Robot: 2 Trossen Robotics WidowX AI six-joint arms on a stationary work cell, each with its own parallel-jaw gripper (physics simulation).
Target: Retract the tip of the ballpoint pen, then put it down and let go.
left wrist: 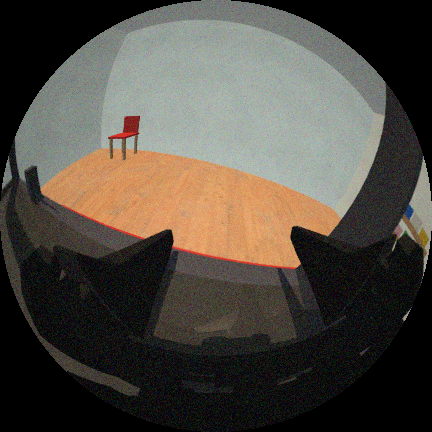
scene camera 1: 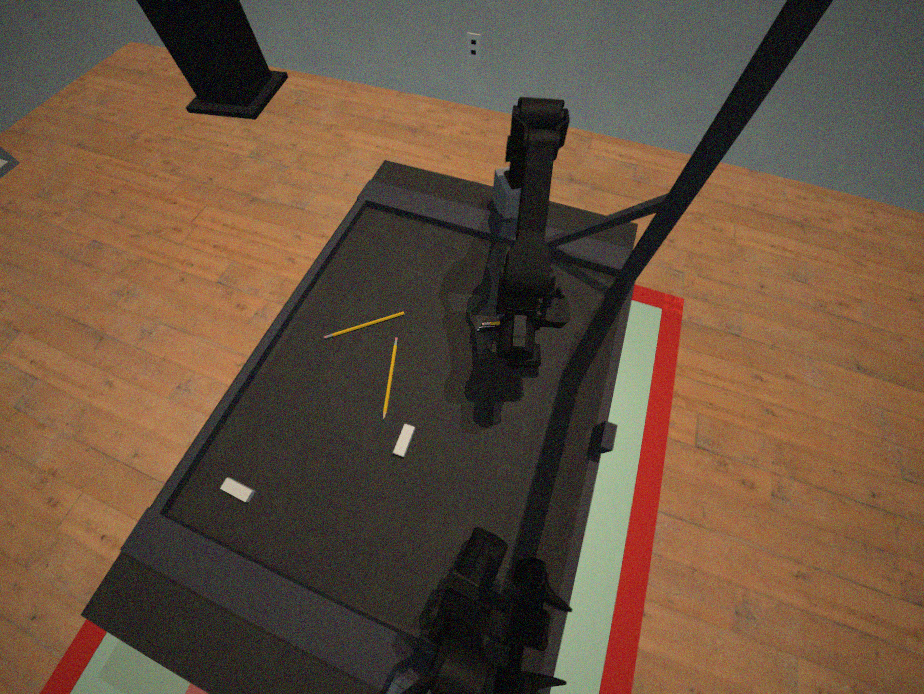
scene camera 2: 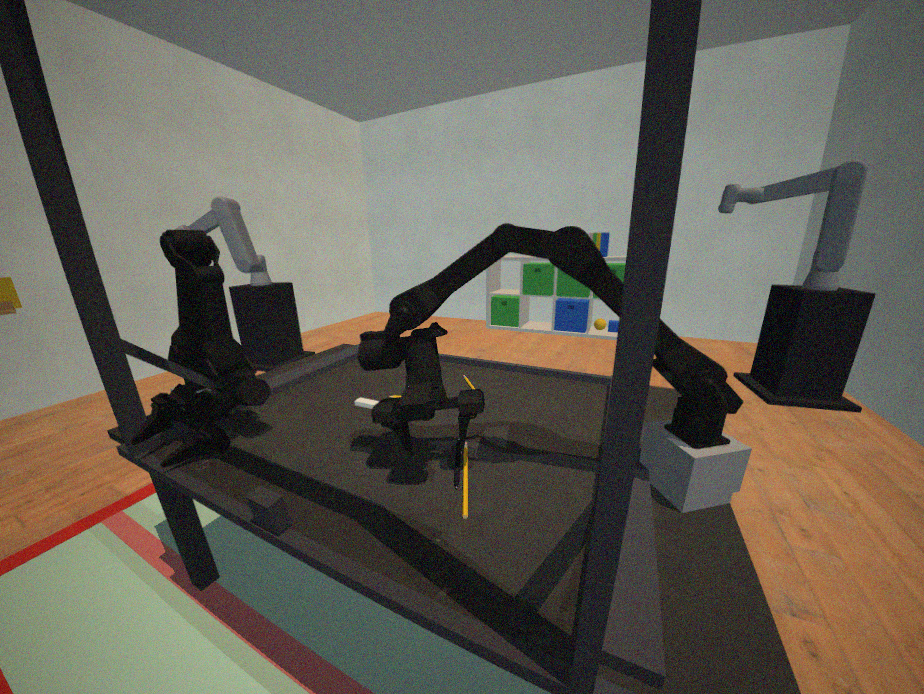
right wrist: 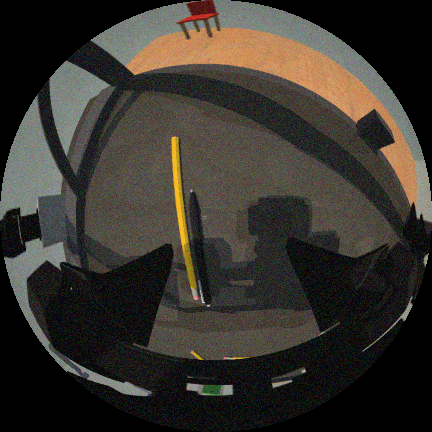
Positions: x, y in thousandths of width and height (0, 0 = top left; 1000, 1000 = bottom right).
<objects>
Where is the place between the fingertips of the right gripper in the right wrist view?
At 536, 573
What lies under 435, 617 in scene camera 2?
The right gripper.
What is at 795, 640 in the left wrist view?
The left gripper.
</objects>
